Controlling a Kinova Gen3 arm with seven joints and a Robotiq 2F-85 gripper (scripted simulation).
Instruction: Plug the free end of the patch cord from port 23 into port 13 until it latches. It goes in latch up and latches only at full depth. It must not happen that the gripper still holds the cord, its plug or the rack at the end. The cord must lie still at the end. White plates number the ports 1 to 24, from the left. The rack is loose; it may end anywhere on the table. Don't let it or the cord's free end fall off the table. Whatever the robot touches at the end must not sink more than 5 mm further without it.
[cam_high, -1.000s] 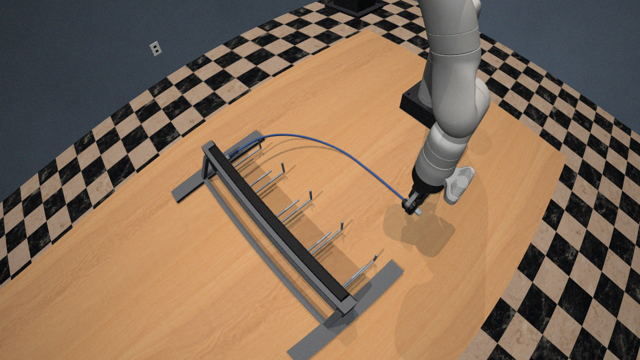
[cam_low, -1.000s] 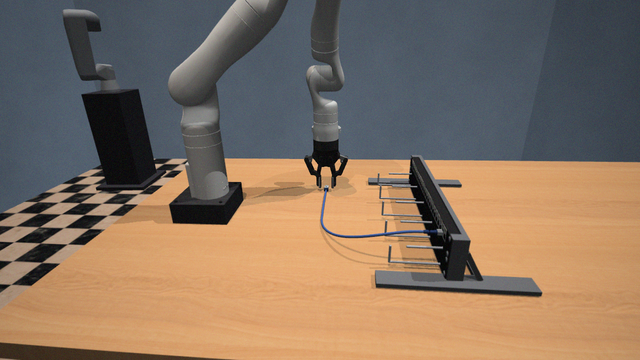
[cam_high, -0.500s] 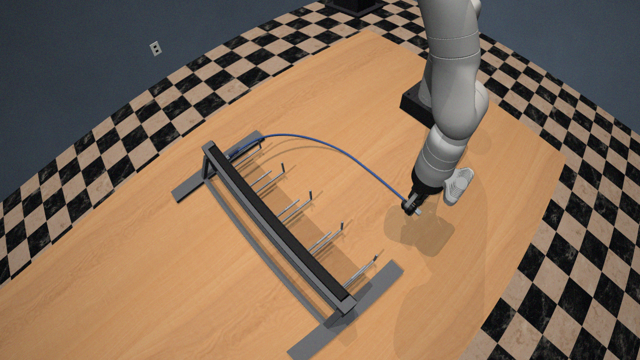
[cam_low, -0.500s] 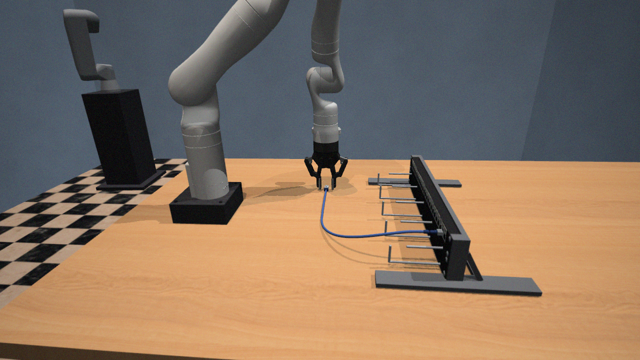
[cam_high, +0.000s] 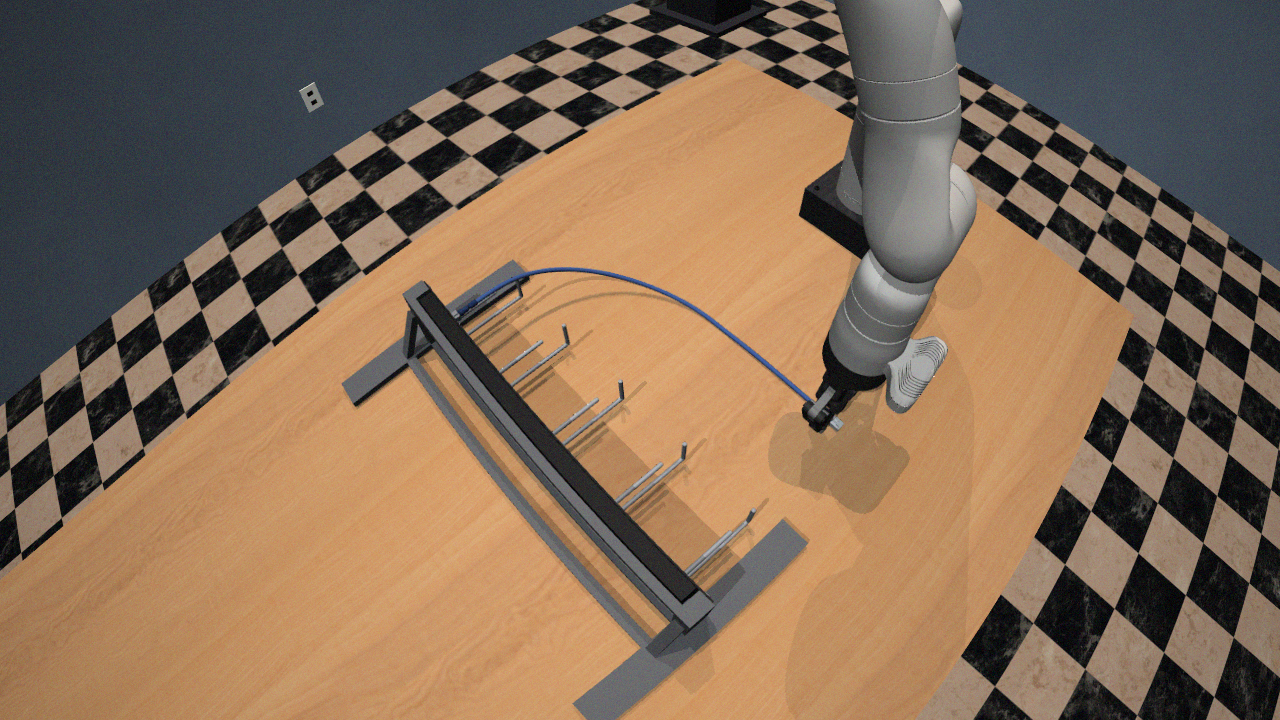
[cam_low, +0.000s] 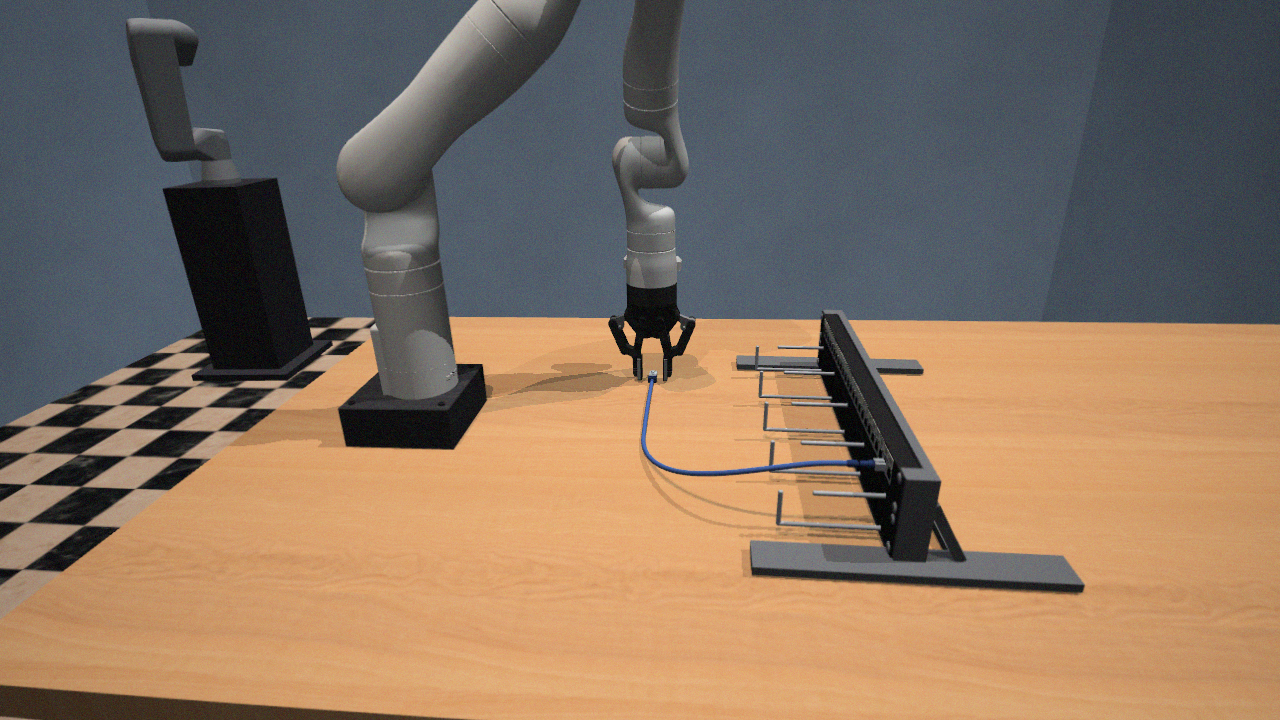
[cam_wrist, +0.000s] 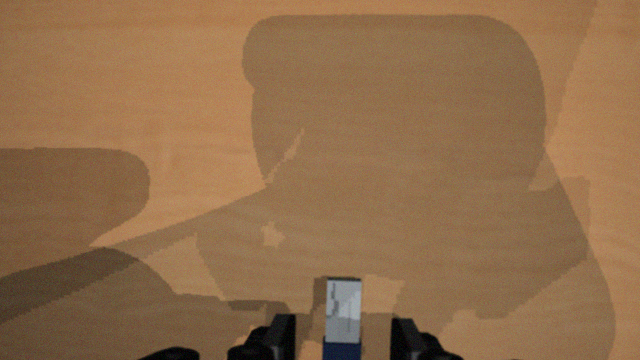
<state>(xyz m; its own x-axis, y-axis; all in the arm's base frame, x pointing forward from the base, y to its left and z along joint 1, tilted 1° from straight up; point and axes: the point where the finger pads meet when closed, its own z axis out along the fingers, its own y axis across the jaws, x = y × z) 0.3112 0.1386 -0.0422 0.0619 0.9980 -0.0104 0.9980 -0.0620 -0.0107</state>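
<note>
Now: the plug 20 mm below my hand and 10 mm to the left of it.
</note>
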